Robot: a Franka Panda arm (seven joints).
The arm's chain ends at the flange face. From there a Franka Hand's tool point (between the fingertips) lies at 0.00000 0.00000 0.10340 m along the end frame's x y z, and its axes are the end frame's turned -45 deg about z.
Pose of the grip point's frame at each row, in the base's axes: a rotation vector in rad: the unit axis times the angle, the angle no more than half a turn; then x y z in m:
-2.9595, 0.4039, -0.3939, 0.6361, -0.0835, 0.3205
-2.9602, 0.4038, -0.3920, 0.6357, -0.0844, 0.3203
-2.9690, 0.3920, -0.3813, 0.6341, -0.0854, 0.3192
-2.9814, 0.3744, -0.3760, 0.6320, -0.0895, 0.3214
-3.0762, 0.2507, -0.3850, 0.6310, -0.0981, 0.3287
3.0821, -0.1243, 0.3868, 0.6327, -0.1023, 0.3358
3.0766, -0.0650, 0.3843, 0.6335, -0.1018, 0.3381
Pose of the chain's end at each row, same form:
-2.5121, 1.4663, -0.2820, 0.6079, -0.0929, 0.4195
-2.5131, 1.4667, -0.2805, 0.6076, -0.0938, 0.4194
-2.5271, 1.4603, -0.2742, 0.6069, -0.0945, 0.4185
-2.5452, 1.4493, -0.2745, 0.6054, -0.0978, 0.4210
-2.6693, 1.3694, -0.3276, 0.6054, -0.0992, 0.4289
-2.7721, 1.2815, -0.3731, 0.6073, -0.0979, 0.4359
-2.8026, 1.2308, -0.3770, 0.6082, -0.0971, 0.4382

